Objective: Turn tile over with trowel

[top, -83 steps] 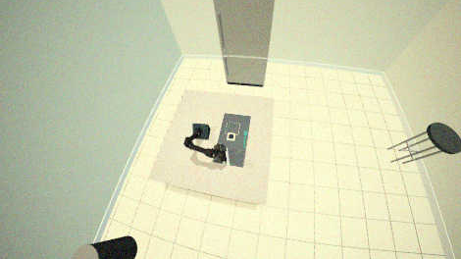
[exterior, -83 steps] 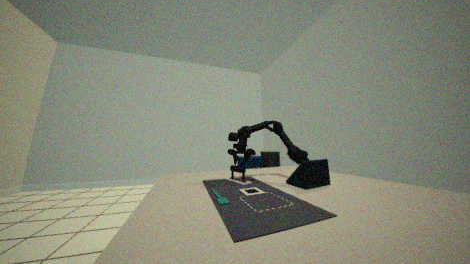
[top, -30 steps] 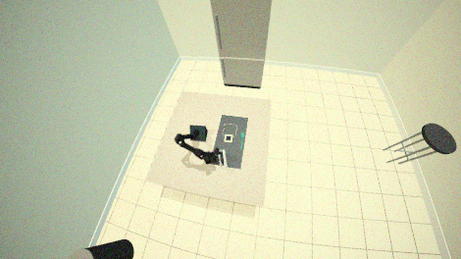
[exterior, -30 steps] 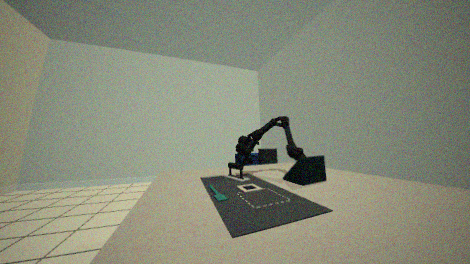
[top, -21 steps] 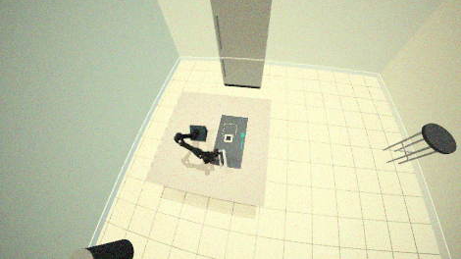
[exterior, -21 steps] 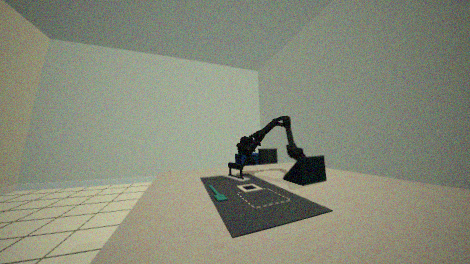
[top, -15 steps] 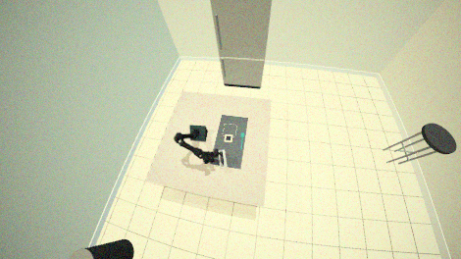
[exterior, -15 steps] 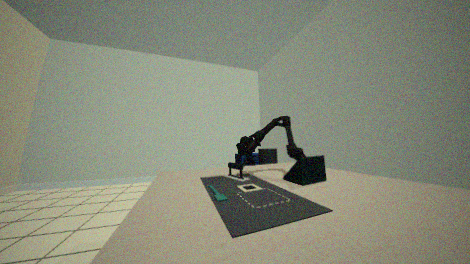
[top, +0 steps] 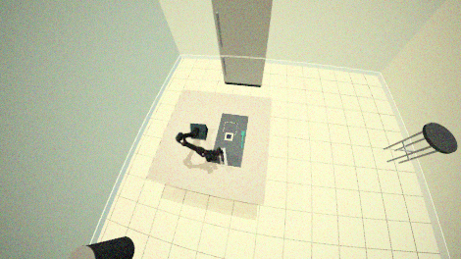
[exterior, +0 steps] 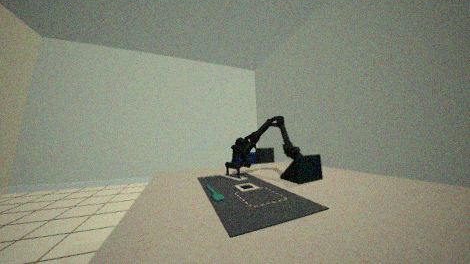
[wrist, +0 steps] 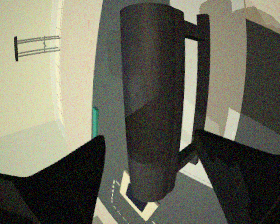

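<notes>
Right now my gripper tip is 8 cm short of the dark mat, 22 cm to the right of it and 9 cm above it. Round my gripper tip: white-framed tile (5 cm ahead, 23 cm to the left, 7 cm below); then teal trowel (22 cm ahead, 22 cm to the left, 7 cm below).
</notes>
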